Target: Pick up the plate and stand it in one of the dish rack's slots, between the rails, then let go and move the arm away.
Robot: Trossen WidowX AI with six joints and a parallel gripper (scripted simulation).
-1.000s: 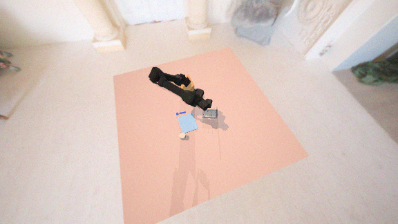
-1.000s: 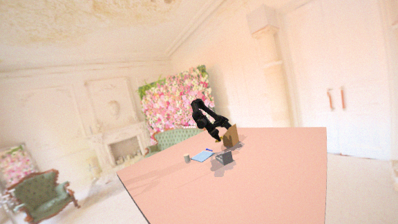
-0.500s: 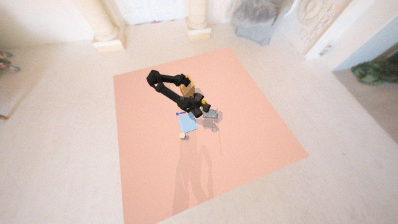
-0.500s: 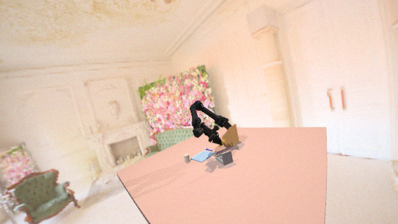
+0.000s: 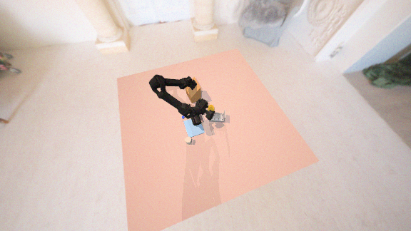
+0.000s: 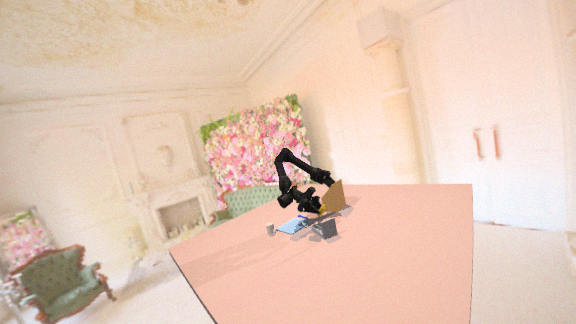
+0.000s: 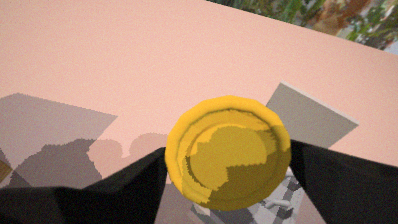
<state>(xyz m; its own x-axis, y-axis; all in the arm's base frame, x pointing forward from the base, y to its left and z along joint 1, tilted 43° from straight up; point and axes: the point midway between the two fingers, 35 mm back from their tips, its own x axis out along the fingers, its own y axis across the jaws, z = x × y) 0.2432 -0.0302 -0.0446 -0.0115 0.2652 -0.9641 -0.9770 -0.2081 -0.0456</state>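
The dish rack is 50 mm ahead of my gripper tip, 20 mm to the left of it and 60 mm below it. From my gripper tip the other things lie so: pale cup (120 mm ahead, 270 mm to the right, 50 mm below); light blue mat (30 mm ahead, 180 mm to the right, 80 mm below); yellow plate (10 mm to the right).
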